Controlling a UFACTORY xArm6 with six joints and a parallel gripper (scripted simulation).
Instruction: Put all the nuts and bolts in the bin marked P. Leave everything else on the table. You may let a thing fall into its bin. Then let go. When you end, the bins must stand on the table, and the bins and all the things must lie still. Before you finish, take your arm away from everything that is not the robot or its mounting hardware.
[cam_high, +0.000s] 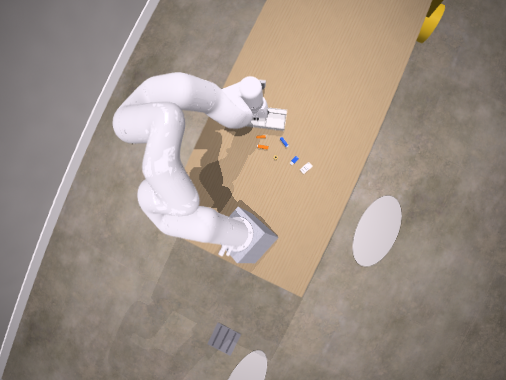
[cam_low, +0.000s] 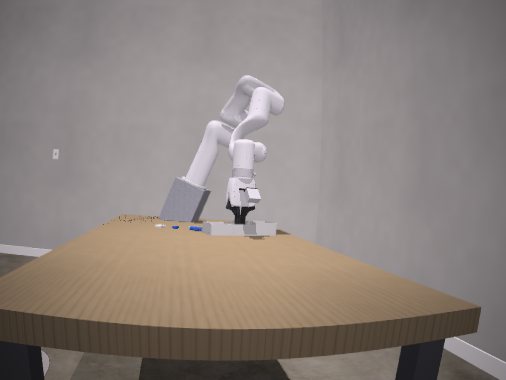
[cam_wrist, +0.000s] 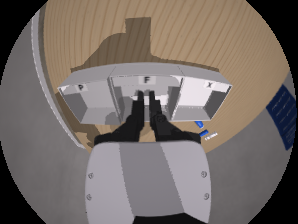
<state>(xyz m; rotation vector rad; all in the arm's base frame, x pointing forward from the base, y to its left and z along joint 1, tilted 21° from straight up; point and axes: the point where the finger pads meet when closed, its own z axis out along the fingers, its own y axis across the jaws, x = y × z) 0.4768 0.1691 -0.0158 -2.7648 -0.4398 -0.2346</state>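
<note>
Now: the bin 3 cm below my hand. Round my hand: long blue stick: 15 cm to the right, 5 cm behind, 4 cm below; blue usb stick: 23 cm to the right, 11 cm behind, 4 cm below; brass-coloured fastener: 15 cm to the right, 12 cm behind, 4 cm below.
</note>
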